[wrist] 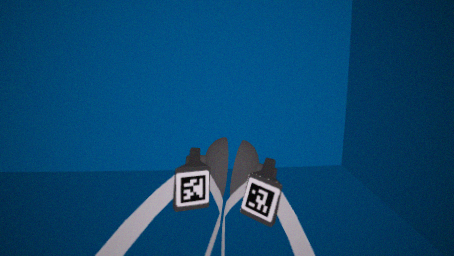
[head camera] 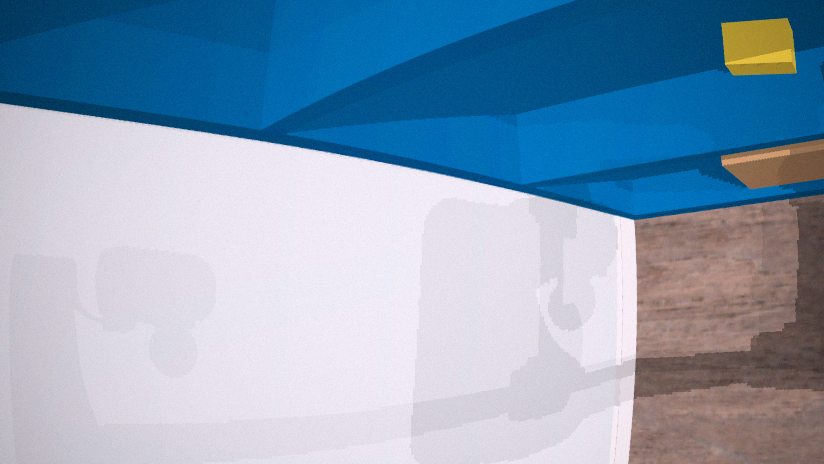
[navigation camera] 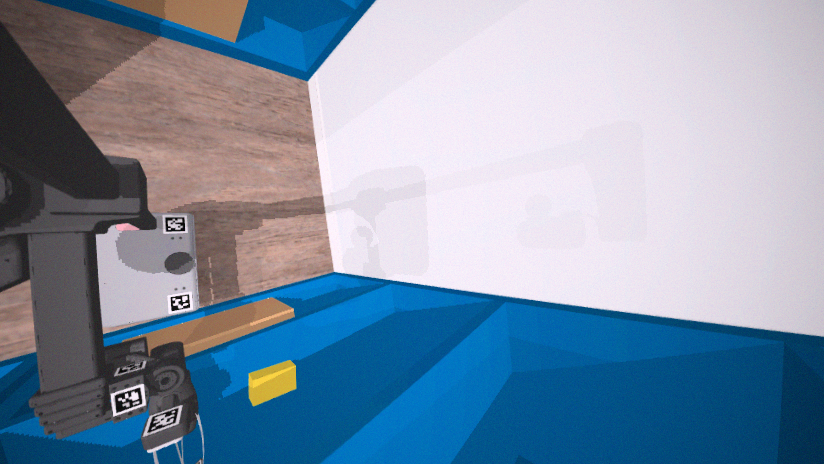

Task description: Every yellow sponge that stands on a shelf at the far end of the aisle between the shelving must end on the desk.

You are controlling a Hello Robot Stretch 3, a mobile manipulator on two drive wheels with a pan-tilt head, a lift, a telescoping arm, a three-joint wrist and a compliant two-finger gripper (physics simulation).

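Places are measured from the robot's base along level axes (x left, y back, z up), in centimetres.
Pixels of known places: gripper, fingertip midpoint: [wrist: 232,158]; robot's base, link origin: [navigation camera: 178,261].
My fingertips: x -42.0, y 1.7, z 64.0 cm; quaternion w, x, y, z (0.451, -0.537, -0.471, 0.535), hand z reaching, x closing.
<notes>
Ahead of a thing's pixels: the offset from my fingertips to its middle. "spot": to the spot under its first point. Level surfaces: height alone.
A yellow sponge {dx +11.1, dy -17.9, dz -8.4 cm} [head camera: 757,43] [navigation camera: 272,385] stands on a shelf of the blue shelving [head camera: 392,74] [navigation camera: 403,351], upper right in the head view and lower middle in the navigation view. My gripper [wrist: 232,158] is shut, its fingertips nearly together with a thin gap and no object between them. In the navigation view its fingers run off the lower edge, left of the sponge and apart from it. The wrist view shows blue panels around the fingers; the sponge does not show there. The desk does not show in these views.
An orange-brown box {dx +6.4, dy -10.4, dz -42.9 cm} [head camera: 775,167] [navigation camera: 230,325] lies on a shelf level beside the sponge's. A second brown box {spot: dx +131.8, dy -6.7, dz -49.1 cm} [navigation camera: 190,14] is in the opposite shelving. A white wall [head camera: 288,242] [navigation camera: 576,74] closes the aisle end. My base [navigation camera: 144,293] stands on the wooden floor {dz -64.0 cm} [navigation camera: 230,126].
</notes>
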